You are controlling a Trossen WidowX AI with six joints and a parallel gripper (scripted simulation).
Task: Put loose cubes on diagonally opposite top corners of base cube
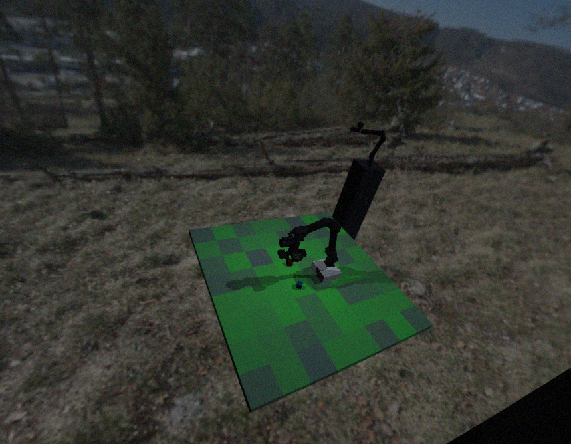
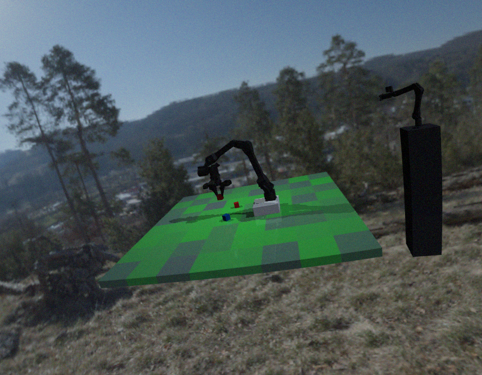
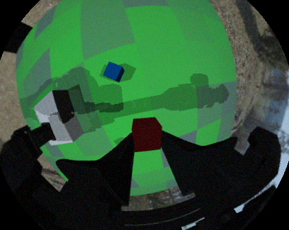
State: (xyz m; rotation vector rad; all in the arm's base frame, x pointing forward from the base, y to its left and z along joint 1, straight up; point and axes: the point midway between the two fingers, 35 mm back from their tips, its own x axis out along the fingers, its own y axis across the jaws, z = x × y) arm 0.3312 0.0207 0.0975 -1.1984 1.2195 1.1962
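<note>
The blue cube lies 110 mm to the left of my gripper tip, 110 mm below it and 60 mm behind it. Round my gripper tip: red cube (110 mm to the right, 110 mm below, 60 mm behind).
</note>
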